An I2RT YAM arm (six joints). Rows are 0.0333 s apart.
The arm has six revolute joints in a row. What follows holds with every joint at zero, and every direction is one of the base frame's.
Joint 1 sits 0.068 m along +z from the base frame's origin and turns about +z.
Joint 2 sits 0.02 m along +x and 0.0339 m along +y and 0.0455 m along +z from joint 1 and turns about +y.
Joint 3 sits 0.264 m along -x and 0.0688 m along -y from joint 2 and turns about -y.
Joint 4 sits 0.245 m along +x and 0.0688 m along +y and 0.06 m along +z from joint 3 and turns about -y.
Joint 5 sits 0.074 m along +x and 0.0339 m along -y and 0.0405 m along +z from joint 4 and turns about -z.
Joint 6 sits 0.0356 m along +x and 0.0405 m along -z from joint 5 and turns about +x.
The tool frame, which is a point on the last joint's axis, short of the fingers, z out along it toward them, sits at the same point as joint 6; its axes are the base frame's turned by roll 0, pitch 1.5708 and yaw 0 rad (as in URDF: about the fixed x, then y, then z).
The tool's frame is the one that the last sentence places.
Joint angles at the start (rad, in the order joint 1, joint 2, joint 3, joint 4, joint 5, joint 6):
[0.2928 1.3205 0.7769 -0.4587 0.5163 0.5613]
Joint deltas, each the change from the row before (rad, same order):
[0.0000 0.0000 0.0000 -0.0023 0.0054 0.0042]
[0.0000 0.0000 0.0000 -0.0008 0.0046 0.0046]
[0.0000 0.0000 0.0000 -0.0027 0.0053 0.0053]
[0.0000 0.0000 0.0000 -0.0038 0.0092 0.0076]
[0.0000 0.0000 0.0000 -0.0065 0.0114 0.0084]
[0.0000 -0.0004 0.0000 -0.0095 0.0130 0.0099]
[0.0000 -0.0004 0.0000 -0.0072 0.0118 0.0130]
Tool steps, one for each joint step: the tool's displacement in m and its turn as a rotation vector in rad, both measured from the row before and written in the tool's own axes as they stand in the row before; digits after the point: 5 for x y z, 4 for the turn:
[0.00010 -0.00029 0.00000 0.0056 -0.0012 0.0031]
[-0.00002 -0.00018 0.00000 0.0043 -0.0019 0.0042]
[0.00014 -0.00031 0.00000 0.0057 -0.0009 0.0039]
[0.00015 -0.00049 0.00000 0.0095 -0.0023 0.0057]
[0.00034 -0.00071 0.00000 0.0126 -0.0017 0.0050]
[0.00052 -0.00097 -0.00009 0.0151 -0.0009 0.0051]
[0.00034 -0.00080 -0.00009 0.0130 -0.0020 0.0093]

